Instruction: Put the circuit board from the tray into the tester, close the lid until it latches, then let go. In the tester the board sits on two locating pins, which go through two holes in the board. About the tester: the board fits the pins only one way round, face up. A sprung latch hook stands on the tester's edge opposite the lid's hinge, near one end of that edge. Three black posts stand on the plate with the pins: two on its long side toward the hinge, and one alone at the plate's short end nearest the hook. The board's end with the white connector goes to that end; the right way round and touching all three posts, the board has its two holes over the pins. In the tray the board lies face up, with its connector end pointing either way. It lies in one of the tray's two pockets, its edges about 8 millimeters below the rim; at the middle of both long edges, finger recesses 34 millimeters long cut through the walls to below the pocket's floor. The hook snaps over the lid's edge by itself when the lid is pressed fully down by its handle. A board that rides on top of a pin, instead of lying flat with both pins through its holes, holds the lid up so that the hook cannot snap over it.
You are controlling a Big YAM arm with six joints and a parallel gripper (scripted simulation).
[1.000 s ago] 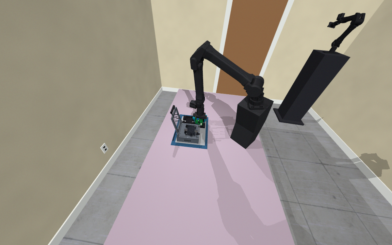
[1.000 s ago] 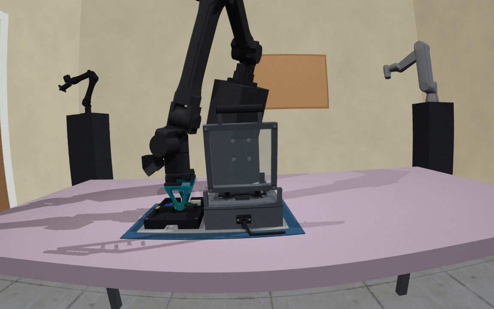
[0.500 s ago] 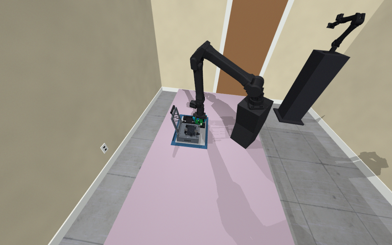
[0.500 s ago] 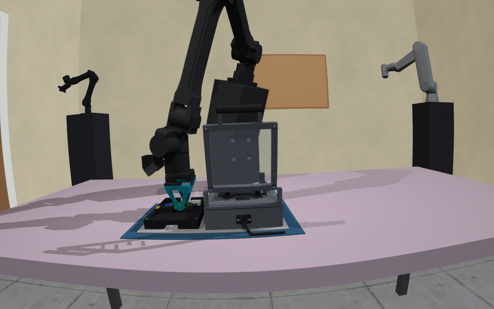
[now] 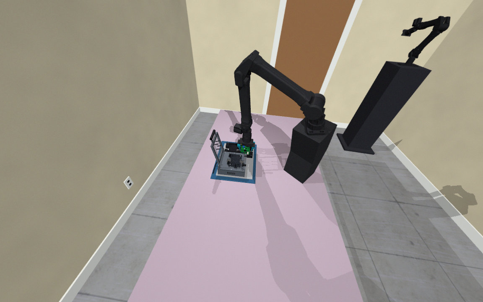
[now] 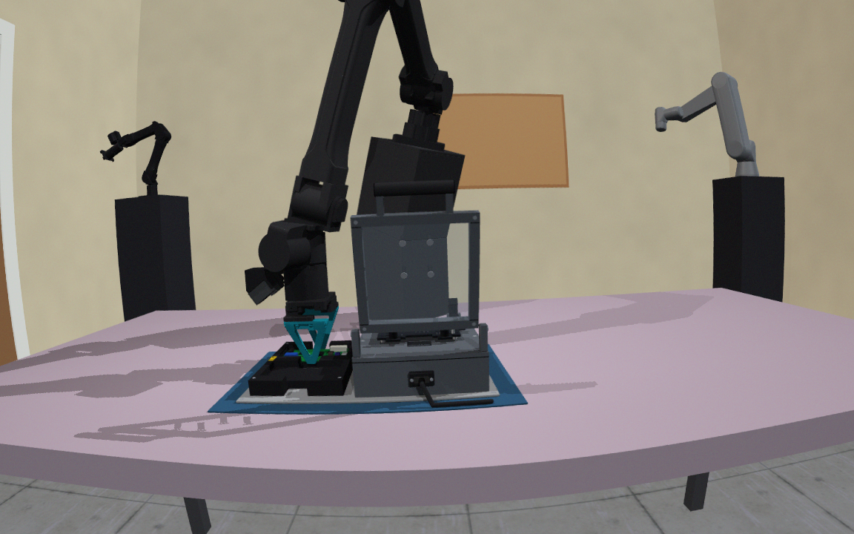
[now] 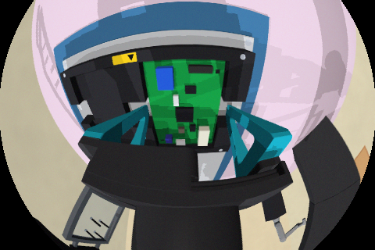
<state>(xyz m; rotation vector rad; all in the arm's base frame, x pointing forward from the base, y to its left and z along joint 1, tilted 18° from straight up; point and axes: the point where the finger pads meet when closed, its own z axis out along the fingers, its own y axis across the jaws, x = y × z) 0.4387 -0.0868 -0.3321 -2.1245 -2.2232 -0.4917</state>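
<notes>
Right now my hand is right at the green circuit board. Round my hand: pin plate: 60 mm ahead, 180 mm to the left, 50 mm above; then lid: 170 mm ahead, 180 mm to the left, 160 mm above.
</notes>
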